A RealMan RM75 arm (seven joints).
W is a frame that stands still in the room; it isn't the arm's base.
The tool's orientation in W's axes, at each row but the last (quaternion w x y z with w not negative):
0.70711 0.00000 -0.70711 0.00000
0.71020 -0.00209 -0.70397 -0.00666
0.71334 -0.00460 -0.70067 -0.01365
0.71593 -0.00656 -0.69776 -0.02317
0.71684 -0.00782 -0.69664 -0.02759
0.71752 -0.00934 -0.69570 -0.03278
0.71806 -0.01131 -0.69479 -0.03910
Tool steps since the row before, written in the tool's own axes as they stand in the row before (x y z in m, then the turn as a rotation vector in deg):
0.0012 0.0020 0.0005 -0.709 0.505 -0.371
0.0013 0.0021 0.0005 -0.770 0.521 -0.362
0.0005 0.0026 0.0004 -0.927 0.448 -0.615
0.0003 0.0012 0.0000 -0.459 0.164 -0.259
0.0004 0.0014 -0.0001 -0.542 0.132 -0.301
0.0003 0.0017 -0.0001 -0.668 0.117 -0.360
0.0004 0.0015 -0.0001 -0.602 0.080 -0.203
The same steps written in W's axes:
-0.0005 0.0020 0.0012 0.371 0.505 -0.709
-0.0005 0.0021 0.0013 0.362 0.521 -0.770
-0.0003 0.0026 0.0005 0.610 0.444 -0.932
0.0001 0.0012 0.0003 0.254 0.164 -0.462
0.0002 0.0014 0.0004 0.292 0.132 -0.547
0.0002 0.0017 0.0004 0.346 0.118 -0.675
0.0002 0.0015 0.0005 0.189 0.090 -0.605

